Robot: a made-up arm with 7 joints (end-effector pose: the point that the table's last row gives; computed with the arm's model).
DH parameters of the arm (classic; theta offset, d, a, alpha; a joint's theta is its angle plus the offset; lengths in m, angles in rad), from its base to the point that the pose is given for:
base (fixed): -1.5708 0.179 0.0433 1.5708
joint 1: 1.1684 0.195 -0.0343 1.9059
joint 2: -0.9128 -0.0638 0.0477 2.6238
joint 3: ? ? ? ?
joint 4: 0 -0.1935 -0.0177 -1.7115
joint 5: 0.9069 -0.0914 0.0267 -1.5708
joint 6: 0 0.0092 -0.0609 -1.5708
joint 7: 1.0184 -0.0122 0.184 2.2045
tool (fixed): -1.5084 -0.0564 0 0
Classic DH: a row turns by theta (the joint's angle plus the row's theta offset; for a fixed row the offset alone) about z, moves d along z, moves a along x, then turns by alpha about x.
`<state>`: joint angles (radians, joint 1 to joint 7).
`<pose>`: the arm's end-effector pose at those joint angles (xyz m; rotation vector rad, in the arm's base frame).
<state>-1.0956 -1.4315 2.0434 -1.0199 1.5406 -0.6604 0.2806</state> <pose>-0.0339 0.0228 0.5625 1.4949 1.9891 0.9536</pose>
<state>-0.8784 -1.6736 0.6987 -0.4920 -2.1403 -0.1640 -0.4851</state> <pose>-0.2430 -0.0059 0.2281 -0.6801 0.9623 -0.4656</pose>
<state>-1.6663 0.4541 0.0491 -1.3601 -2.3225 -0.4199 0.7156</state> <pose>-0.2085 0.2099 0.1209 -0.7814 -2.1754 1.5585</pose>
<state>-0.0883 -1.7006 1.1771 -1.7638 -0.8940 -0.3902 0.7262</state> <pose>-0.1334 -0.0785 0.1396 -1.7089 0.3518 0.2361</pose>
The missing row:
joint 3: -1.5078 -0.0035 0.0683 -1.4301
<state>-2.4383 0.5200 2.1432 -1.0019 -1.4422 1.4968 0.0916</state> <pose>-0.2462 -0.0571 0.1578 1.0092 -0.0284 0.0376</pose>
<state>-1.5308 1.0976 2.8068 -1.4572 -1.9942 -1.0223 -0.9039</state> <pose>-0.1894 -0.1458 0.1482 1.2786 1.2976 -1.2080</pose>
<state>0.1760 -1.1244 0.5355 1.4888 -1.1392 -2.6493 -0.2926</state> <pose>-0.1697 0.1281 0.2215 -0.8137 -0.2606 0.8498</pose>
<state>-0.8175 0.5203 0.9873 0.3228 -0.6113 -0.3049 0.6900</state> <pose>-0.1938 -0.0053 0.3849 2.0215 1.3718 -0.8963</pose>
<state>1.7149 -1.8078 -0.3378 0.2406 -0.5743 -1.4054 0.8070</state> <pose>-0.2807 0.0550 -0.1029 -0.2121 1.0614 -2.1102</pose>
